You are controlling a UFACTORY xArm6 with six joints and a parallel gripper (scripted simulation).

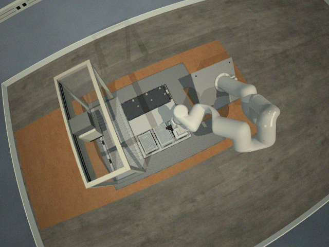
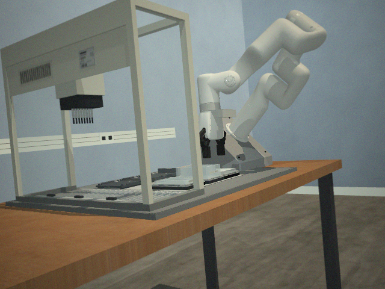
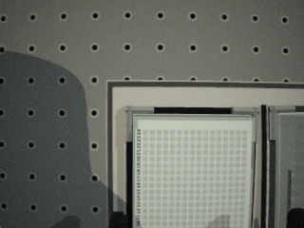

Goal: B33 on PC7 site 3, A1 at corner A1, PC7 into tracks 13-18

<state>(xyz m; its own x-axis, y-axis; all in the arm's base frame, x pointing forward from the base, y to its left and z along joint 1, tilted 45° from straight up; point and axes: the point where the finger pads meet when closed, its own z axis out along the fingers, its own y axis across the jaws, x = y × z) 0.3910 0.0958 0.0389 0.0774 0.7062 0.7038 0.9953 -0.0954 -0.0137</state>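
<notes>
My gripper is now 6 cm above the 384-well plate B33. From my hand the other things lie so: 96-well plate B38: 22 cm ahead, 1 cm to the right, 6 cm below; then deep-well block B83: 11 cm ahead, 1 cm to the right, 5 cm below; then nest S1: 8 cm below.
</notes>
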